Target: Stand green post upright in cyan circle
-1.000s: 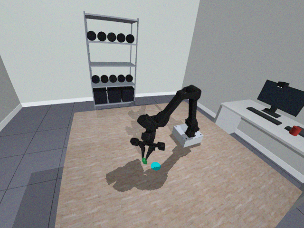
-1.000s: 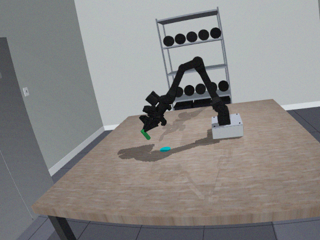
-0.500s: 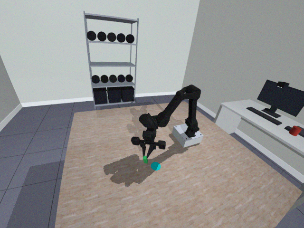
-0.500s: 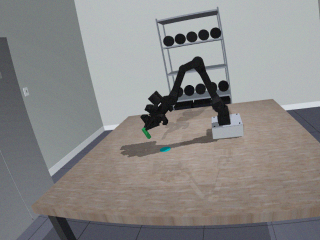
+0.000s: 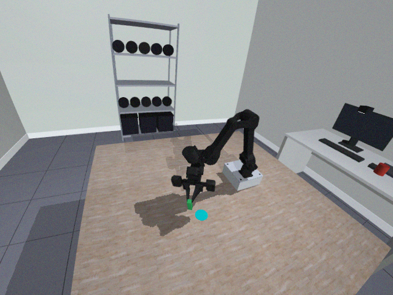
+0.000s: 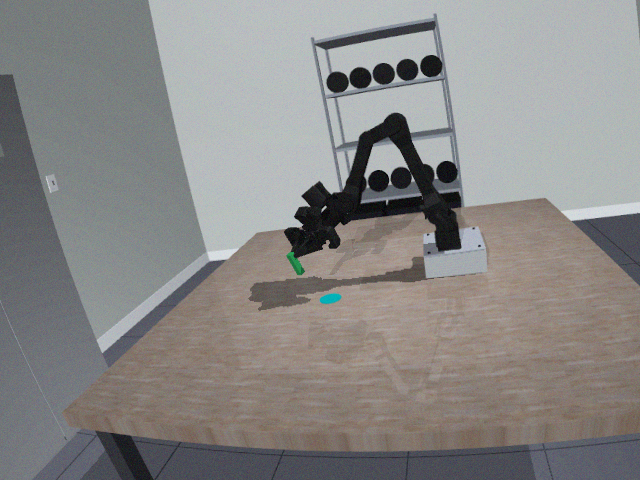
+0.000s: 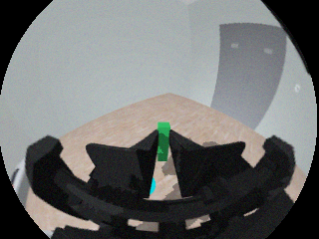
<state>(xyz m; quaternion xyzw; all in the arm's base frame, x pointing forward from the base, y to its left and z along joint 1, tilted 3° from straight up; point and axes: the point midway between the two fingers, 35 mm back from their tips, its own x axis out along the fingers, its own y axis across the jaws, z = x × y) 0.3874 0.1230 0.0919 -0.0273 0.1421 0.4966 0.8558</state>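
The cyan circle is 8 cm behind my gripper tip, 2 cm to the right of it and 14 cm below it. Round my gripper tip: green post: 2 cm below.
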